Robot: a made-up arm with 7 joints. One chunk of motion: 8 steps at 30 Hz.
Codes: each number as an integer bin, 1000 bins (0 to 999) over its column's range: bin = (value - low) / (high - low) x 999, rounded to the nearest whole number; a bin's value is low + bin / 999 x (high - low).
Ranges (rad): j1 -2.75..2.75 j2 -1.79..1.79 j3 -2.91..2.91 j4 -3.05..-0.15 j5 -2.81..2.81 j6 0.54..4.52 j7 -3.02..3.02
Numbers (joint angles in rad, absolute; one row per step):
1: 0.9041 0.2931 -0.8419 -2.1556 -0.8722 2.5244 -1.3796
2: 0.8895 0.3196 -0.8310 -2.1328 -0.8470 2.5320 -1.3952
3: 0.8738 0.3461 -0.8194 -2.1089 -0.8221 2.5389 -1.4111
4: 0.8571 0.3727 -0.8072 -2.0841 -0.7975 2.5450 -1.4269
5: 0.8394 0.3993 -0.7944 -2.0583 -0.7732 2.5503 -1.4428
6: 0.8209 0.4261 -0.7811 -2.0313 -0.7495 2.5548 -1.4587
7: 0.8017 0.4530 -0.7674 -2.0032 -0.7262 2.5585 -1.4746
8: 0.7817 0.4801 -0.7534 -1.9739 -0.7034 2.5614 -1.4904
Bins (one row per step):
1: 664 581 355 308 344 498 271
2: 661 589 357 316 349 500 269
3: 658 596 359 324 353 502 266
4: 655 604 361 333 358 503 263
5: 652 611 363 342 362 505 261
6: 649 618 365 351 366 506 258
7: 645 626 368 361 370 507 256
8: 641 633 370 371 374 507 253

